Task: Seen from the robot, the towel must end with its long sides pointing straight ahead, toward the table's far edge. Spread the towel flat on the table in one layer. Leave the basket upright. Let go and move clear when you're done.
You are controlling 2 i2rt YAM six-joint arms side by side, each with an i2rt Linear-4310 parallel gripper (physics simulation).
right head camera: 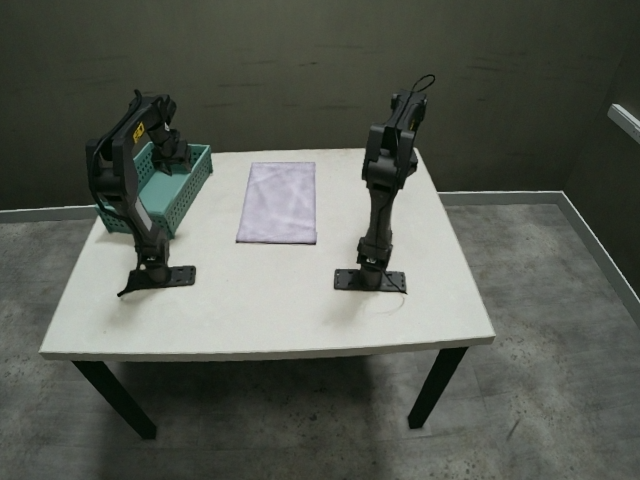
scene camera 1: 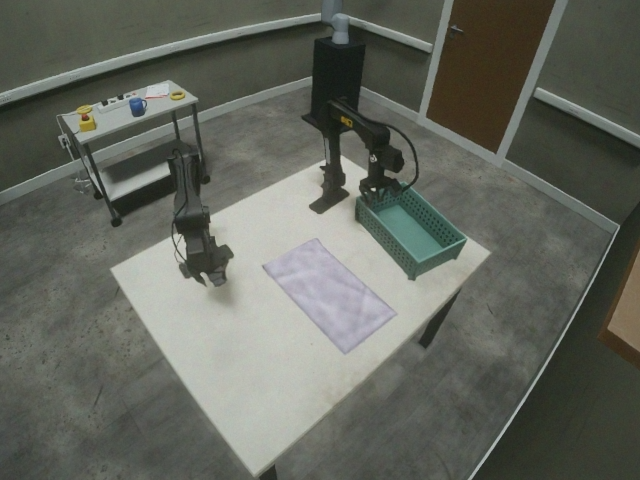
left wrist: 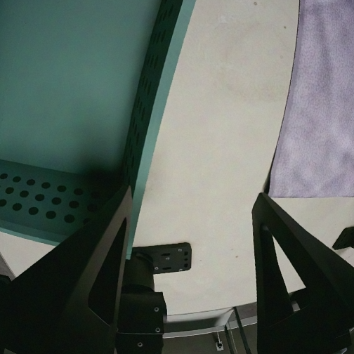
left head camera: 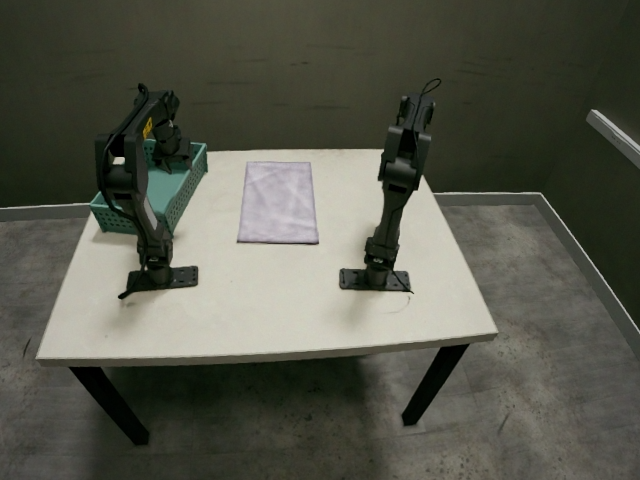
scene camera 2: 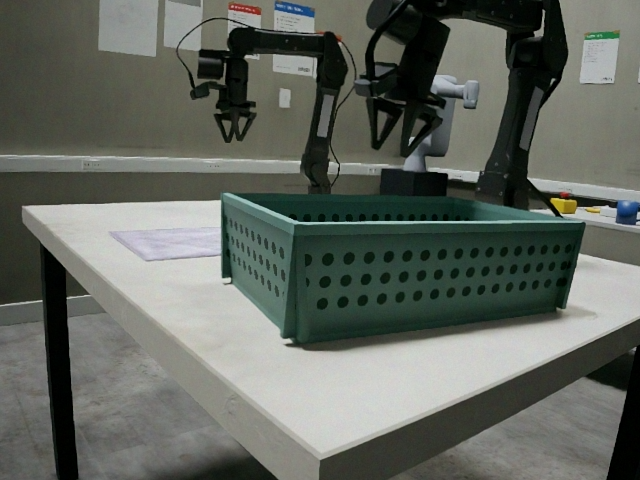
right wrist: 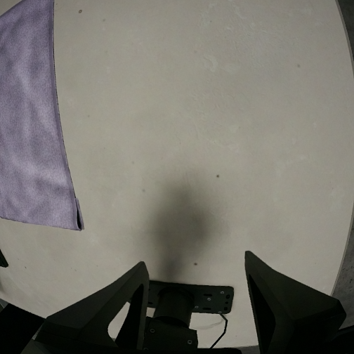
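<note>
The pale purple towel (left head camera: 278,202) (right head camera: 279,202) (scene camera 1: 330,294) (scene camera 2: 165,241) lies flat on the table, long sides running toward the far edge. In the right wrist view the towel (right wrist: 30,125) has a small turned or raised strip at its near right corner. The green basket (left head camera: 188,193) (scene camera 1: 385,237) (scene camera 2: 429,279) stands upright at the left in the head views. My left gripper (scene camera 2: 390,149) (left wrist: 194,197) is open and empty above the basket. My right gripper (scene camera 1: 210,285) (scene camera 2: 234,139) (right wrist: 194,264) is open and empty, above the table beside the towel, clear of it.
The white table (left head camera: 279,320) (scene camera 1: 217,361) carries both arm bases. In scene camera 1 a cart (scene camera 1: 194,124) with a blue mug (scene camera 1: 136,106) stands behind the table, and a black pedestal (scene camera 1: 337,72) stands behind the left arm.
</note>
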